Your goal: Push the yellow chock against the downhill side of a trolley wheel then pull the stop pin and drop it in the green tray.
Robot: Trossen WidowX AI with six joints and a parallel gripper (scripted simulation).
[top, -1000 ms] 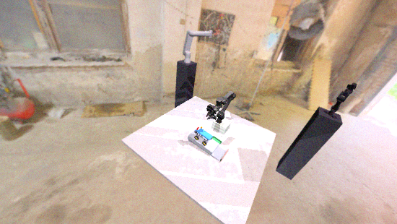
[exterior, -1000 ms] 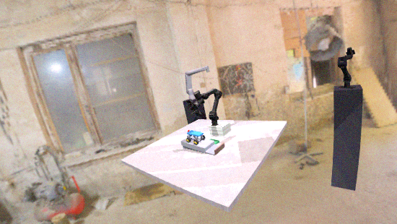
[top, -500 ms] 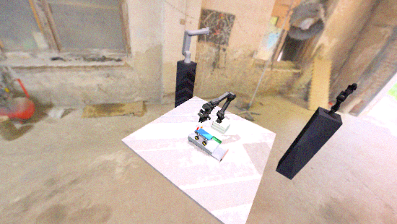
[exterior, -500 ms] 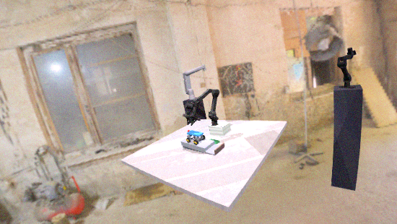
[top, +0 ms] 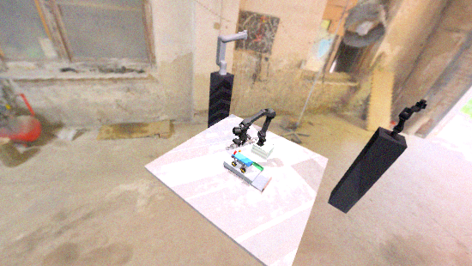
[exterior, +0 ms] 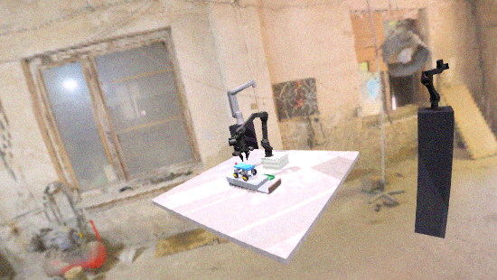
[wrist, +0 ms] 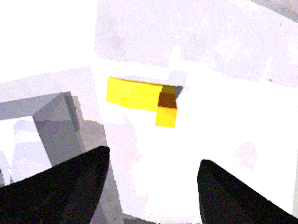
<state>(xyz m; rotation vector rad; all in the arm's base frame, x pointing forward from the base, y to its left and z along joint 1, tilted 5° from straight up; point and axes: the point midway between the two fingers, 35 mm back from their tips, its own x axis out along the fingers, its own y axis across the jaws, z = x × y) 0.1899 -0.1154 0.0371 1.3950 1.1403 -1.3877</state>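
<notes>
Right now the yellow chock is 2 cm ahead of my gripper tip and 11 cm below it. Also, from my gripper tip: trolley: 15 cm ahead, 13 cm to the left, 2 cm below; then green tray: 1 cm ahead, 22 cm to the left, 14 cm below; then stop pin: 13 cm ahead, 3 cm to the left.
</notes>
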